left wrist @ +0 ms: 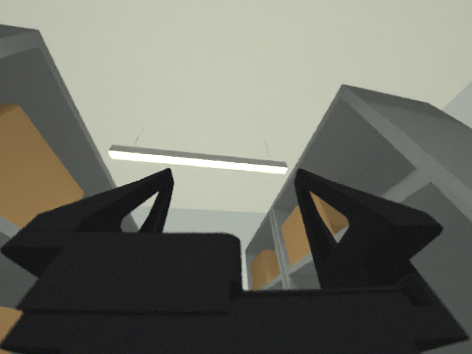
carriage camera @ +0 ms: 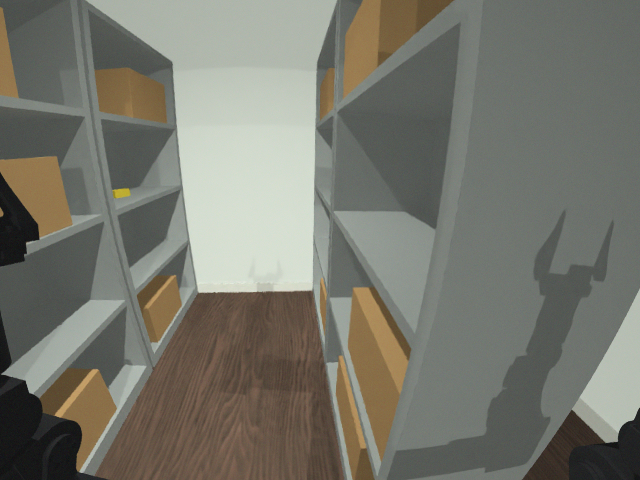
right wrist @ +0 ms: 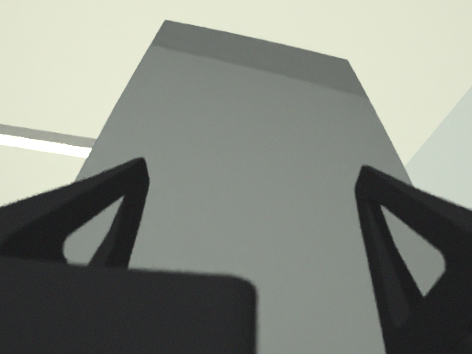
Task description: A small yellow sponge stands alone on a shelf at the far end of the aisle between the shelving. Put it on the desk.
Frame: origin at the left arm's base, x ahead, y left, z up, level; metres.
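Seen in the pictures: left gripper, fingertip midpoint: [left wrist: 234, 175]; right gripper, fingertip midpoint: [right wrist: 251, 173].
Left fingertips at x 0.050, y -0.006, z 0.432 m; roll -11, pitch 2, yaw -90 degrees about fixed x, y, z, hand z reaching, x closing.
Observation:
Pixels of each thing's top centre, then the offset from my left fingertips to it. "*": a spot on its surface instead. Level surfaces: height alone.
- small yellow sponge, middle of its top: [carriage camera: 119, 189] 1.290 m ahead, 1.004 m left, 0.243 m down
- right shelving's end panel, surface spot: [carriage camera: 537, 129] * 0.157 m ahead, 0.560 m right, 0.023 m up
- wooden aisle floor, its level: 1.278 m down
The small yellow sponge [carriage camera: 121, 193] lies on a middle shelf of the far left shelf unit [carriage camera: 149, 202], at the near end of that shelf in the carriage view. My left gripper [left wrist: 234, 175] is open and empty and points up toward the ceiling, between the two rows of shelving, well short of the sponge. My right gripper [right wrist: 251, 173] is open and empty, in front of the grey end panel [right wrist: 250, 130] of the right shelving. The desk does not show in these views.
The right shelving's end panel [carriage camera: 537, 129] stands close on the right, with an arm's shadow on it. Cardboard boxes [carriage camera: 131, 95] [carriage camera: 379, 361] stand on shelves on both sides. The wooden aisle floor [carriage camera: 248, 413] runs to a white wall [carriage camera: 245, 170]. Part of the left arm shows at the left edge.

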